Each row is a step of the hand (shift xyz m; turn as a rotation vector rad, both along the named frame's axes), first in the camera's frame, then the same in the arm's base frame.
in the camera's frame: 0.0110 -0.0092 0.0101 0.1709 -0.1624 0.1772
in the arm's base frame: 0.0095 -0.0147 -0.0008 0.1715 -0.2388 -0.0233
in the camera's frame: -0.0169 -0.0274 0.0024 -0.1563 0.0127 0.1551
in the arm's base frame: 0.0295 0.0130 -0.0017 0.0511 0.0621 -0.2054
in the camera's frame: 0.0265 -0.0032 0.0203 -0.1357 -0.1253 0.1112
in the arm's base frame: 0.0038 -0.0331 -0.0040 0.1689 0.0622 -0.1187
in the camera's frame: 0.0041 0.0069 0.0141 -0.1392 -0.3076 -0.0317
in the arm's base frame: -0.0038 -0.0102 -0.0120 0.3085 0.1303 0.0532
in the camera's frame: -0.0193 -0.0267 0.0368 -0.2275 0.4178 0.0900
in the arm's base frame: 0.0377 -0.0015 -0.0319 -0.3408 0.1649 -0.3018
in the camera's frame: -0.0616 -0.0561 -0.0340 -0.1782 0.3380 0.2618
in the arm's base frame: 0.0551 0.0691 0.0169 -0.2301 0.0370 -0.4003
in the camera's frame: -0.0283 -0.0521 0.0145 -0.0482 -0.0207 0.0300
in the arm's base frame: 0.0579 0.0166 -0.0098 0.0349 0.0272 -0.0411
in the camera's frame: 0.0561 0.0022 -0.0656 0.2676 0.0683 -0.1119
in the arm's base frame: -0.0272 -0.0174 0.0801 -0.1357 -0.1786 0.1962
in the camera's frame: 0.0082 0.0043 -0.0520 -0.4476 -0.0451 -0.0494
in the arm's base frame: -0.0182 0.0180 0.0462 0.1026 0.4146 -0.1496
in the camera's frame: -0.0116 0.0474 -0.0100 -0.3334 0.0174 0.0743
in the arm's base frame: -0.0459 0.0160 -0.0108 0.0550 0.2563 -0.2197
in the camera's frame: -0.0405 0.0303 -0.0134 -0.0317 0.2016 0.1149
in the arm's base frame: -0.0258 0.0426 -0.0161 -0.1594 -0.0233 -0.1700
